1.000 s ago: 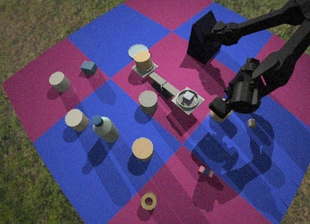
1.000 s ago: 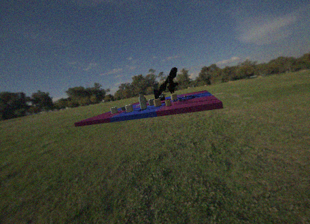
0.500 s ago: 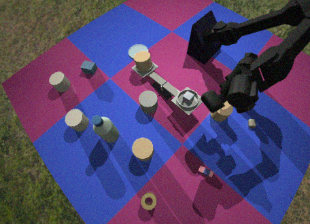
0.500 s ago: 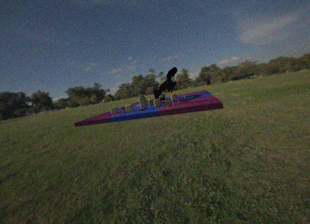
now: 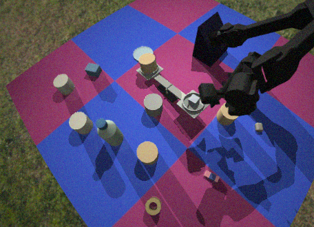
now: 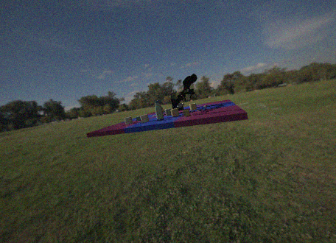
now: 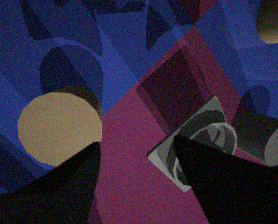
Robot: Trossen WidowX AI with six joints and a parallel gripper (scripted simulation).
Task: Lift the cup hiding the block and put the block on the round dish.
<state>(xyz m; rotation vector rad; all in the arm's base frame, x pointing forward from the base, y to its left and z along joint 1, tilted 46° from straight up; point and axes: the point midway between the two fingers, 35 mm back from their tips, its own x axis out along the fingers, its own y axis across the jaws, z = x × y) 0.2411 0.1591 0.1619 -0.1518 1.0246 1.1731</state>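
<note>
Now: the grey block 4 cm ahead of my gripper tip, 8 cm to the right of it and 2 cm below it. Also, from my gripper tip: balance 4 cm ahead, 20 cm to the right, 7 cm below; red-blue block 16 cm ahead, 15 cm to the left, 10 cm below; balance beam 5 cm ahead, 20 cm to the right, 8 cm below.
</note>
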